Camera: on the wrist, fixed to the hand. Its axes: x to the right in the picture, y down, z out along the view.
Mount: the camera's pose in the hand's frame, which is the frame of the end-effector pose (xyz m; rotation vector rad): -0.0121 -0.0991 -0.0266 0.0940 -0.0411 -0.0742
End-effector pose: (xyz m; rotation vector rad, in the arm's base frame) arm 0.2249 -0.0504 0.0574 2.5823 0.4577 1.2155
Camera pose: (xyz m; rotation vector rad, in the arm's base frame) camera 0.1796 0.0385 0.0304 2.6372 0.6102 1.1401
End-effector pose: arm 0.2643 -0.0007 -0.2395 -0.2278 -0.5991 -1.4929
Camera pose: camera 0.1746 -0.0123 -0.2893 -0.1652 -0.7156 -1.5302
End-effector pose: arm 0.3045 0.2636 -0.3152 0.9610 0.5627 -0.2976
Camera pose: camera 0.2388 0.2315 -0.3882 1.0238 0.5513 -0.4123
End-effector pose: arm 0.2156 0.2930 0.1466 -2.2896 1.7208 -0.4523
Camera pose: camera 0.2901 0.3319 0.2068 -2.2857 1.5657 -0.4864
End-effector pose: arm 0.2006 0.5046 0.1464 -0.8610 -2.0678 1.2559
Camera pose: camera 0.2050 0.4748 0.2452 -0.7155 -2.0357 1.3293
